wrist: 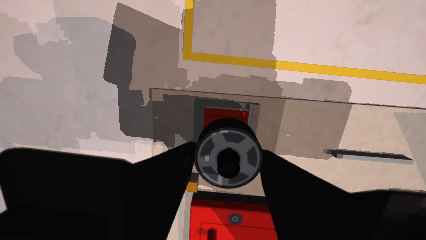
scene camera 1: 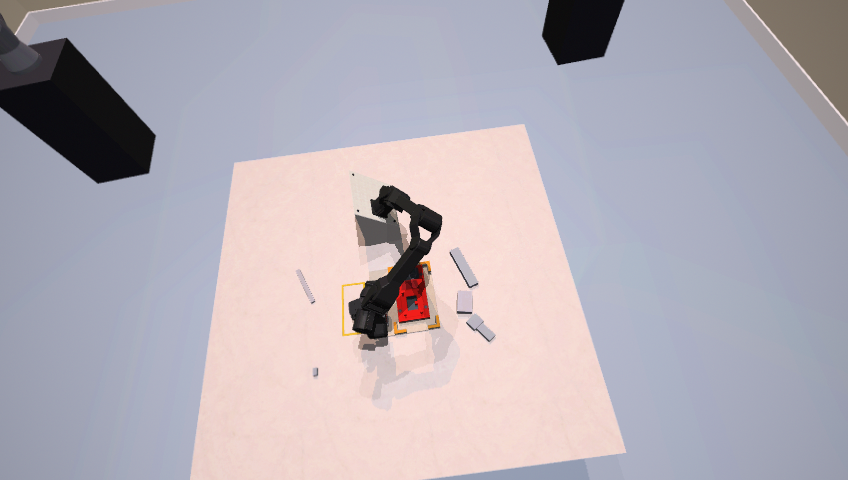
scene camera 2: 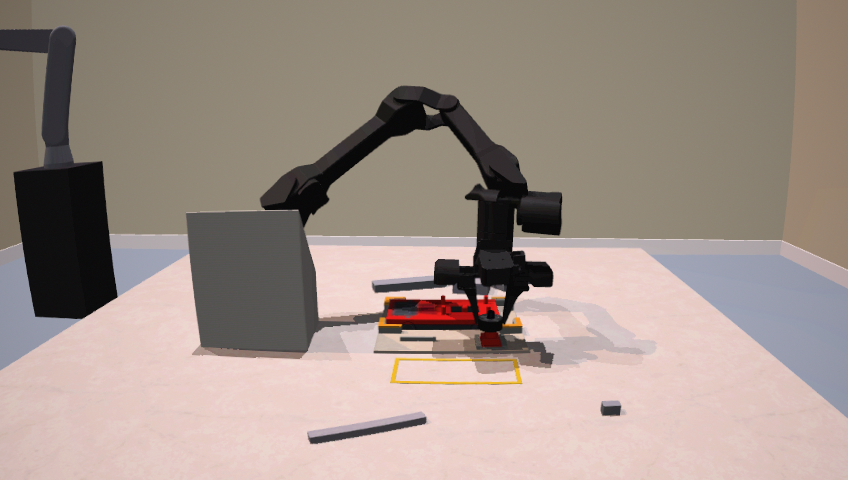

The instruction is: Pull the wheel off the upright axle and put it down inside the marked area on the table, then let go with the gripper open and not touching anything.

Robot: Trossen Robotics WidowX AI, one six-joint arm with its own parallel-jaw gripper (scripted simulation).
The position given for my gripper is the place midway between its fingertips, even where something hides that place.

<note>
I see my gripper [scene camera 2: 490, 323], a wheel [wrist: 223, 133] and a red fixture plate [scene camera 2: 442, 314].
My gripper is seen too in the wrist view [wrist: 227, 152].
</note>
